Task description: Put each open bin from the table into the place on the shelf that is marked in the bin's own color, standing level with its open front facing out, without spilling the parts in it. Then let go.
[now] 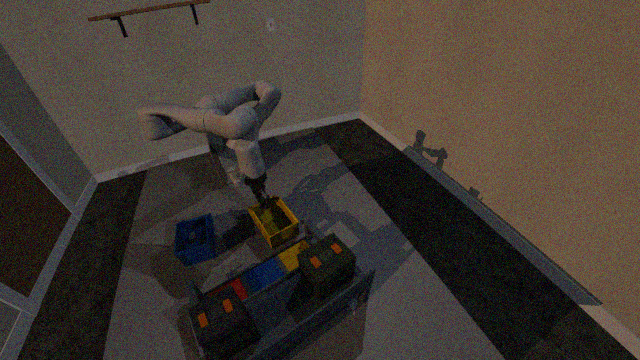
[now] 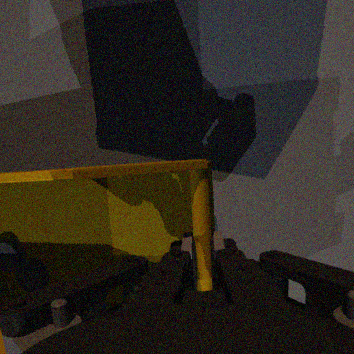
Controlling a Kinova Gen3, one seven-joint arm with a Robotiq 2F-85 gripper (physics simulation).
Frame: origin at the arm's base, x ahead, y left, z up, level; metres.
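Seen in the pictures: gripper, fingertip midpoint: (image 1: 262, 206) (image 2: 202, 246); arm's base, origin of the base link: (image 1: 234, 151).
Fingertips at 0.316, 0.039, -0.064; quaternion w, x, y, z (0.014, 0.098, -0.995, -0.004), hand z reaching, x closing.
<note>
Offsets run from my fingertips to a thing's top centre, as dx, dy, dz. "spot": to the spot under its first point.
The yellow bin {spot: +0.165, +0.026, +0.018} (image 1: 283, 234) (image 2: 55, 210) is behind the shelf's yellow mark {spot: +0.225, +0.037, -0.025} (image 1: 295, 256), its opening facing up; its height above the surface is hard to tell. A dark part {+0.142, +0.039, -0.015} (image 2: 11, 252) shows inside it. My gripper (image 1: 266, 201) (image 2: 202, 246) is shut on the yellow bin's wall at its rear side. The blue bin {spot: +0.119, -0.232, +0.012} (image 1: 198, 253) stands on the table at the left, opening up, with something dark inside. The low shelf {spot: +0.464, -0.009, +0.087} (image 1: 310, 326) bears a blue mark {spot: +0.244, -0.072, -0.026} (image 1: 262, 275) and a red mark {spot: +0.260, -0.143, -0.025} (image 1: 239, 289) beside the yellow one. No red bin can be made out.
A dark toolbox with orange latches {+0.372, +0.072, +0.167} (image 1: 330, 267) stands at the shelf's right end, close to the yellow mark. Another dark toolbox {+0.412, -0.155, +0.192} (image 1: 225, 327) stands at the left end, near the red mark. A wooden wall shelf (image 1: 155, 10) hangs at the back. The room is dim.
</note>
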